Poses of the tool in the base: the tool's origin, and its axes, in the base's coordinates. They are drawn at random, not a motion.
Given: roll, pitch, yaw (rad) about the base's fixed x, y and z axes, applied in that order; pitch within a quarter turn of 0, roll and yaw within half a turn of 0; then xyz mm.
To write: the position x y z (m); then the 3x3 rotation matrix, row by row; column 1 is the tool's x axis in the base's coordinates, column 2 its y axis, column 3 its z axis. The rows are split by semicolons. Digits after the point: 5 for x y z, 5 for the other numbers.
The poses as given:
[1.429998 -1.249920 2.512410 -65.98 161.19 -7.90]
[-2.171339 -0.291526 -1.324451 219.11 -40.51 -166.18]
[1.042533 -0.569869 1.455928 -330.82 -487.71 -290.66]
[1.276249 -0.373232 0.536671 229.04 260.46 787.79]
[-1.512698 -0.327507 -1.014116 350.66 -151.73 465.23]
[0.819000 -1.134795 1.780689 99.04 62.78 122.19]
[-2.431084 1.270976 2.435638 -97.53 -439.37 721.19]
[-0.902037 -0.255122 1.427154 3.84 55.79 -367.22]
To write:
-0.06598 0.16119 -0.00790; -0.25500 0.67707 0.69033; 0.18561 -0.66638 0.72214; 0.94896 0.31228 0.04426
0.21911 -0.04051 -0.16618; 0.23357 -0.49020 0.83973; -0.92889 -0.36777 0.04368; 0.28741 -0.79022 -0.54125
-0.33082 -0.48771 -0.29066; 0.09650 -0.55412 0.82682; 0.83642 -0.40513 -0.36914; 0.53952 0.72720 0.42438
0.22904 0.26046 0.78779; 0.80025 -0.44830 0.39829; 0.47608 0.07110 -0.87652; 0.36463 0.89105 0.27032
0.35066 -0.15173 0.46523; 0.50029 0.21898 0.83771; -0.80389 -0.24197 0.54334; 0.32168 -0.94525 0.05498
0.09904 0.06278 0.12219; -0.08799 -0.53001 0.84342; 0.41305 -0.78989 -0.45328; 0.90645 0.30849 0.28842
-0.09753 -0.43937 0.72119; -0.22476 0.96597 0.12799; 0.19161 0.17260 -0.96618; -0.95539 -0.19263 -0.22388
0.00384 0.05579 -0.36722; 0.13852 -0.58528 -0.79891; 0.95767 0.28472 -0.04254; 0.25236 -0.75920 0.59994

